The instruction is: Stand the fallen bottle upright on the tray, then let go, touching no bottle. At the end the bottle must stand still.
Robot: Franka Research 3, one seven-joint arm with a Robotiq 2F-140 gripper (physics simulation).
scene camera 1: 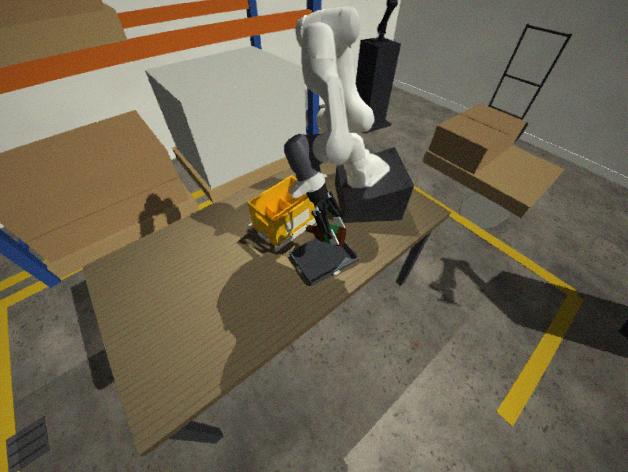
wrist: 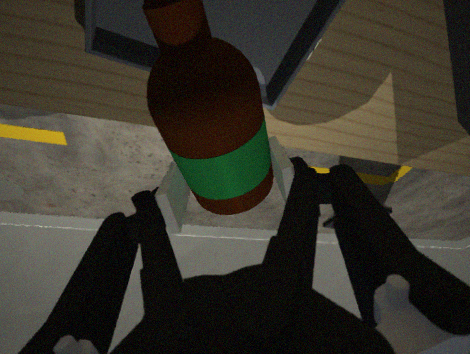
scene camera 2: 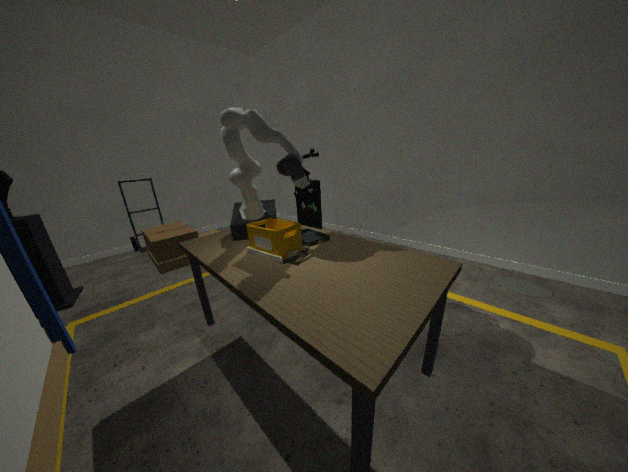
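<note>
The brown bottle with a green label point(scene camera 1: 342, 235) point(scene camera 2: 308, 208) point(wrist: 207, 100) is held tilted well off upright, in the air. In scene camera 1 its neck points left, toward the crate. My gripper point(scene camera 1: 336, 229) point(scene camera 2: 308, 206) point(wrist: 227, 163) is shut on the bottle, with its pale pads on both sides of the body near the label and base. The dark tray point(scene camera 1: 320, 262) point(scene camera 2: 315, 237) point(wrist: 250, 30) lies on the table, lower than the bottle; in the wrist view it shows beyond the neck and shoulder. Scene camera 2 shows a gap between bottle and tray.
A yellow crate with dividers point(scene camera 1: 278, 223) point(scene camera 2: 274, 238) stands close beside the tray on the wooden table point(scene camera 1: 177, 304) point(scene camera 2: 355, 294). The arm's dark base block point(scene camera 1: 378, 195) stands at the table's end. One long table edge runs near the tray.
</note>
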